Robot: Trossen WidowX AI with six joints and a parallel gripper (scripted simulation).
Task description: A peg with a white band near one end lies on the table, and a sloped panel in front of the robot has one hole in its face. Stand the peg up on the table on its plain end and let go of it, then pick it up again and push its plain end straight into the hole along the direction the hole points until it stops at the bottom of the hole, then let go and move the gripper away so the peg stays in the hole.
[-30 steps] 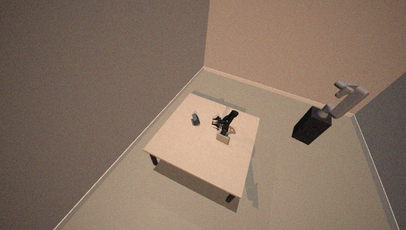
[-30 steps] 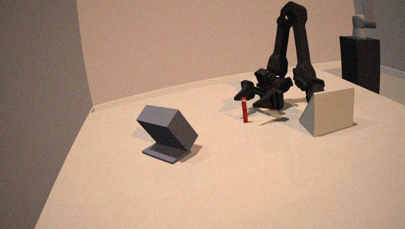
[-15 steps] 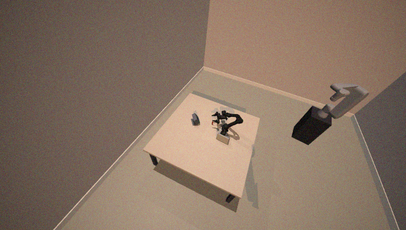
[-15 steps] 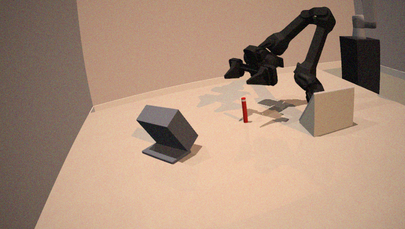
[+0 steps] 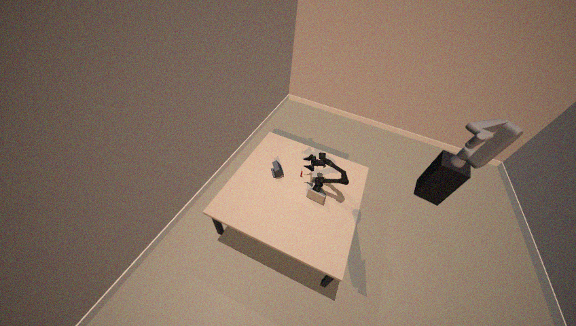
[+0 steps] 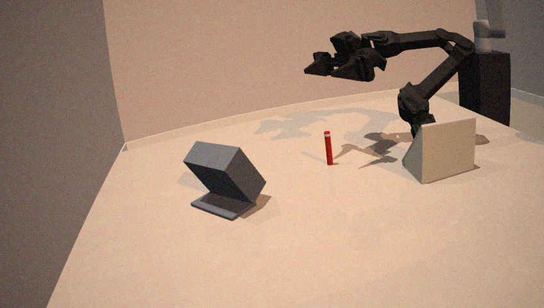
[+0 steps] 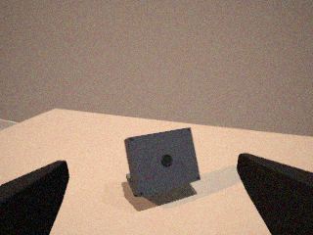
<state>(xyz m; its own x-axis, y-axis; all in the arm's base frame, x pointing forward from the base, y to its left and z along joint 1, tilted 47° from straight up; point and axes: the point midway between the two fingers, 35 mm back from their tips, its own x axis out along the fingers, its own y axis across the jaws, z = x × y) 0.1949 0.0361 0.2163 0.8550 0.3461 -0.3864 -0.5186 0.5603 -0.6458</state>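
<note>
Right now my gripper tip is 160 mm above the red peg and 10 mm to the left of it. From my gripper tip the other things lie so: grey sloped panel 230 mm ahead, 150 mm below, 100 mm to the left; panel foot plate 240 mm ahead, 220 mm below, 120 mm to the left.
</note>
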